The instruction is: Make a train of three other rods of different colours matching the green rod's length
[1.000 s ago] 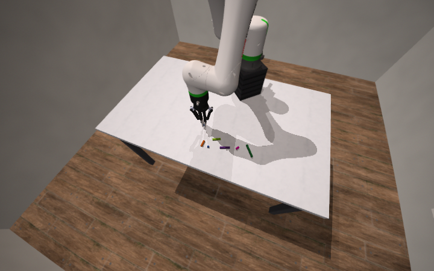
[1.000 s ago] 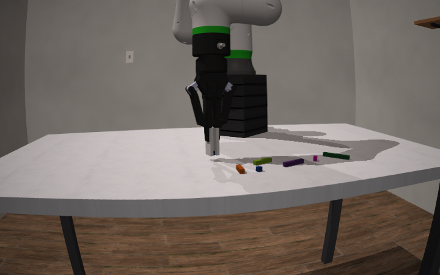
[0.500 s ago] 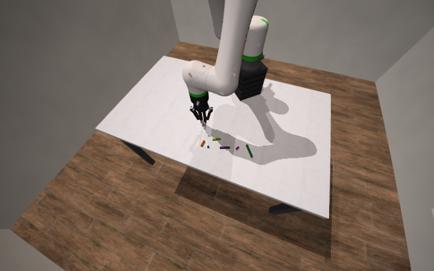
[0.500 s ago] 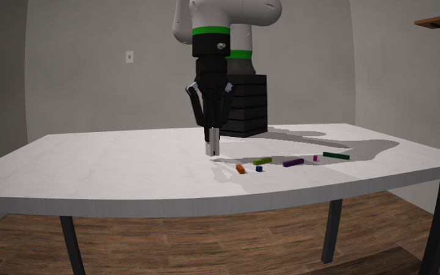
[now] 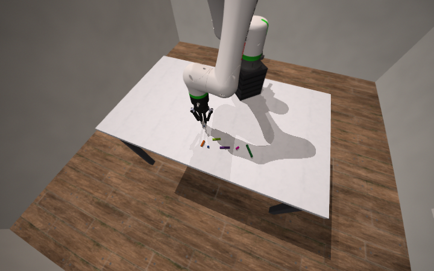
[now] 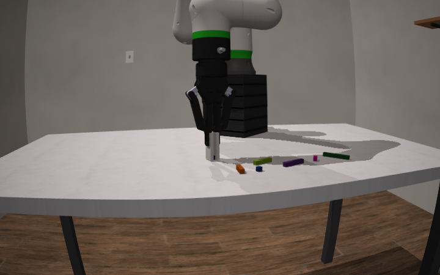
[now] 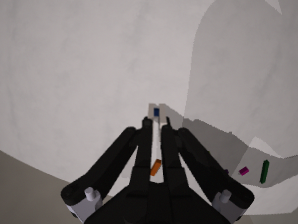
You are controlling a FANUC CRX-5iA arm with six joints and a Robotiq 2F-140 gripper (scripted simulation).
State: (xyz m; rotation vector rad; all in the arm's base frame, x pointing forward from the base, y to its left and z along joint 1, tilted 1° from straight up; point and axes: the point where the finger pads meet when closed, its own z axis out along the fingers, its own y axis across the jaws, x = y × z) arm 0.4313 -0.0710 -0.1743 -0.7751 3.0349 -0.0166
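Now: hand 3 cm short of the magenta rod, 25 cm to the right of it and 3 cm above it. From my hand the other things lie so: lime rod (4 cm ahead, 12 cm to the left, 3 cm below); then orange rod (11 cm ahead, 6 cm to the left, 3 cm below); then purple rod (6 cm ahead, 19 cm to the left, 3 cm below).
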